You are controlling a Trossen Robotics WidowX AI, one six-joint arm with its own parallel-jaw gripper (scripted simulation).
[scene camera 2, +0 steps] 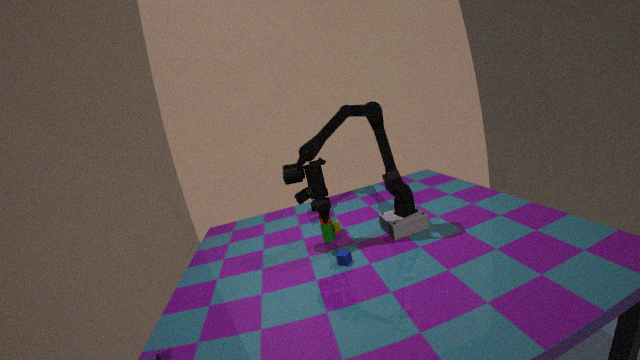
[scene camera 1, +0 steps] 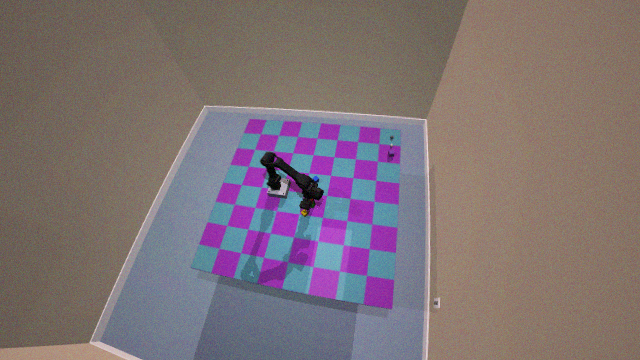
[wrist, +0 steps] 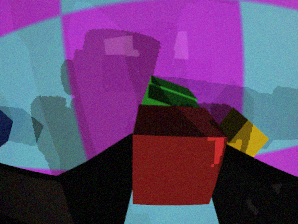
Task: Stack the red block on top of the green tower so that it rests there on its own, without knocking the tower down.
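Note:
What my gripper [scene camera 2: 325, 221] is holding is a red block [wrist: 177, 151], and you'd find the gripper [wrist: 170, 143] in the wrist view too.

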